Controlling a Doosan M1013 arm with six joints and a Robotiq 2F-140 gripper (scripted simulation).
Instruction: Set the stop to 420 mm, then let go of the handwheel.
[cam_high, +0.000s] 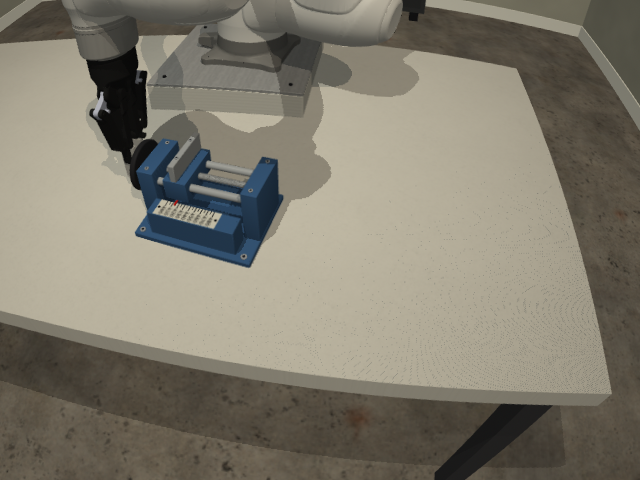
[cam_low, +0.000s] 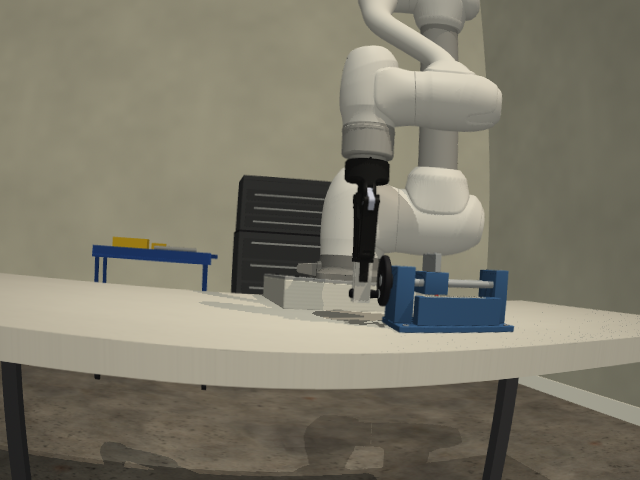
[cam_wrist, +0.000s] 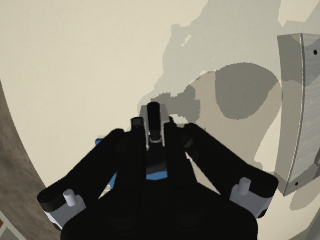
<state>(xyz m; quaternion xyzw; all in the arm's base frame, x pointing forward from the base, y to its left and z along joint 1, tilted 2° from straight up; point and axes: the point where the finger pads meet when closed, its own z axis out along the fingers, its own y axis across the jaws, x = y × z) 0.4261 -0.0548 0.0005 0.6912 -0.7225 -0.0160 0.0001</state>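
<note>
The stop block lies 11 cm to the left of my hand, 3 cm ahead of it and 2 cm above it. From my hand the other things lie so: black handwheel: 2 cm to the left, 1 cm below.
</note>
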